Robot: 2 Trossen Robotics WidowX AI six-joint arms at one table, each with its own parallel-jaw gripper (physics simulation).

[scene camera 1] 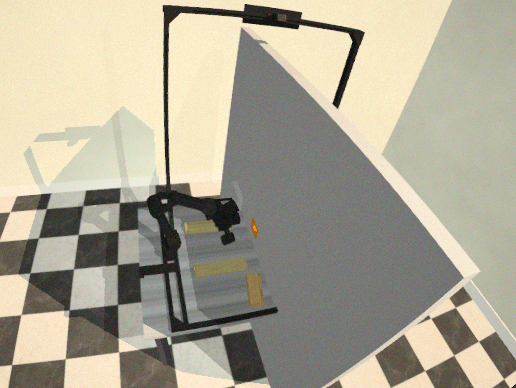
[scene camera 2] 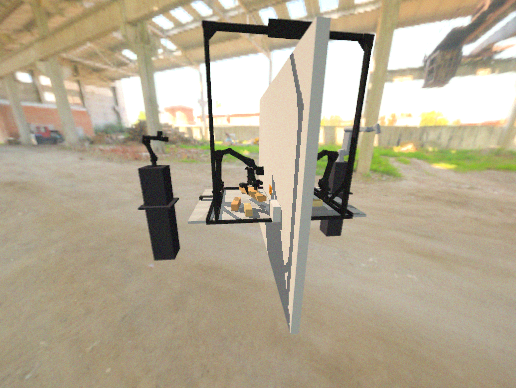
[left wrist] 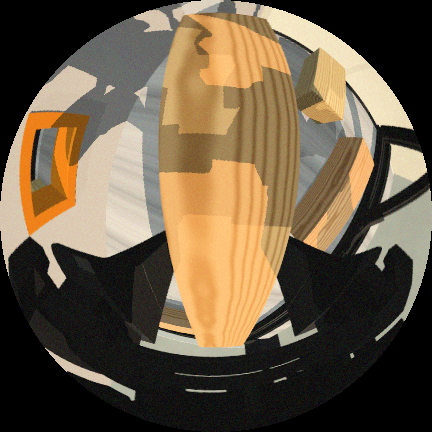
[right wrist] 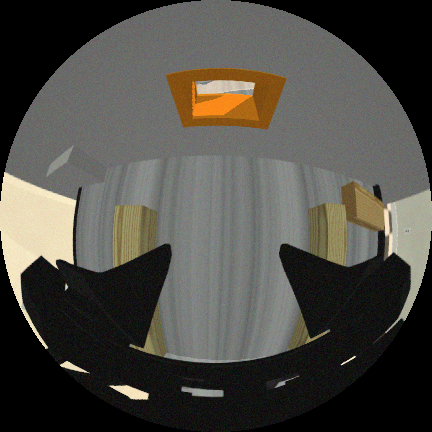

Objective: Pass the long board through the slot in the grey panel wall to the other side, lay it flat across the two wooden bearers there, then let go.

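Places are measured from the left arm's base along level axes (x ahead, y left, z up), in centimetres.
Where they show: left gripper, fingertip midpoint: [left wrist: 224, 232]; right gripper, fingertip midpoint: [right wrist: 227, 250]; right arm's base, link origin: [scene camera 1: 170, 255] [scene camera 2: 323, 196].
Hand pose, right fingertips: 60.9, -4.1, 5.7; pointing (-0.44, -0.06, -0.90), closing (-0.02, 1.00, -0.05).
Note:
Each offset is from my right fingertips to the top centre of the thing, as dx, dy, dz. Level surfaces: height alone.
My left gripper [left wrist: 224, 232] [scene camera 2: 252, 182] is shut on the long wooden board @(-33.0, -0.3, +3.1) [left wrist: 227, 160], which runs lengthwise away from the wrist camera above the table. The orange-framed slot [left wrist: 28, 177] [scene camera 1: 254, 228] [right wrist: 225, 120] in the panel wall [scene camera 1: 314, 231] [scene camera 2: 279, 154] [right wrist: 225, 40] lies to the left of the board in the left wrist view. My right gripper [right wrist: 227, 250] [scene camera 1: 227, 238] is open and empty. It faces the slot from the other side, above the two wooden bearers @(+8.6, -11.5, -3.2) [right wrist: 132, 229] @(+7.6, +14.8, -3.2) [right wrist: 328, 231] [scene camera 1: 200, 227] [scene camera 1: 219, 267].
A third wooden block @(-5.3, +29.5, -3.8) [scene camera 1: 255, 289] [right wrist: 362, 205] lies near the wall on the right arm's side. Two loose blocks @(-37.3, -21.7, -2.6) [left wrist: 322, 86] @(-45.5, -8.6, -2.6) [left wrist: 334, 193] lie on the left arm's side. A black frame [scene camera 1: 166, 115] [scene camera 2: 209, 115] rises around the table @(dz -7.6) [scene camera 1: 226, 296].

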